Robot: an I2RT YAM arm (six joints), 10 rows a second.
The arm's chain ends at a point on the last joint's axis. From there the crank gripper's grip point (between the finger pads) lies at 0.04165 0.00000 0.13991 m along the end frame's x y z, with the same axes.
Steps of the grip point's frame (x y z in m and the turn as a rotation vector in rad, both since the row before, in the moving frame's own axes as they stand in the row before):
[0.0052, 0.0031, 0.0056, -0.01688, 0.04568, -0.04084]
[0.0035, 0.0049, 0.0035, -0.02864, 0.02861, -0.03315]
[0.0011, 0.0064, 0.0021, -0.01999, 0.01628, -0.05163]
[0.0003, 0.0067, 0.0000, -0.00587, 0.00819, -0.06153]
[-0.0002, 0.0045, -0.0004, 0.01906, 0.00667, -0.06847]
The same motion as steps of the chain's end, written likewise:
[-0.0012, 0.0026, 0.0077, -0.01688, 0.04568, -0.04084]
[-0.0005, 0.0024, 0.0048, -0.02864, 0.02861, -0.03315]
[-0.0012, 0.0058, 0.0028, -0.01999, 0.01628, -0.05163]
[-0.0008, 0.0085, 0.0003, -0.00587, 0.00819, -0.06153]
[-0.0009, 0.0100, -0.0001, 0.01906, 0.00667, -0.06847]

